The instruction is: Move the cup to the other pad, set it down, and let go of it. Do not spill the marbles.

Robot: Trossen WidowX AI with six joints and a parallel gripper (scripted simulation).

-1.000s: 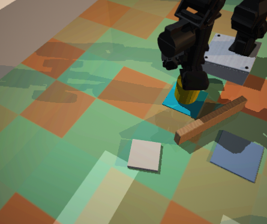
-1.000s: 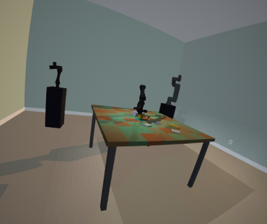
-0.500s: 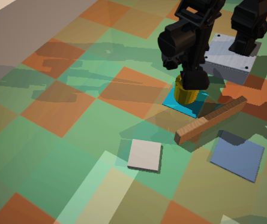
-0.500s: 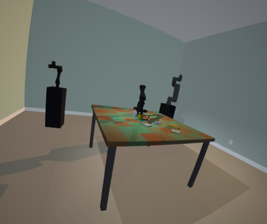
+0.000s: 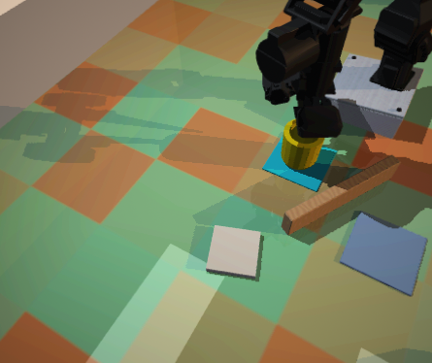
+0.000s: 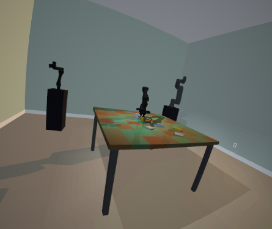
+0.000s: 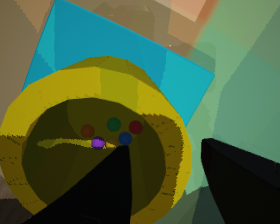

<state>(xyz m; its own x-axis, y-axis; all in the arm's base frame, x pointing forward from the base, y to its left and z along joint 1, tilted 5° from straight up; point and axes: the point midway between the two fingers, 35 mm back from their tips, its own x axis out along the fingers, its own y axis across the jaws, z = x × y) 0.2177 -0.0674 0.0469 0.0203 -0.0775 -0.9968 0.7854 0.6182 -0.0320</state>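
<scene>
My gripper tip is 20 mm short of the yellow cup, 10 mm to the right of it and 20 mm above it. The rest, counted from my gripper tip: cyan pad (20 mm ahead, 20 mm to the left, 70 mm below); then grey-blue pad (100 mm ahead, 220 mm to the left, 70 mm below); then wooden bar (60 mm ahead, 120 mm to the left, 50 mm below).
</scene>
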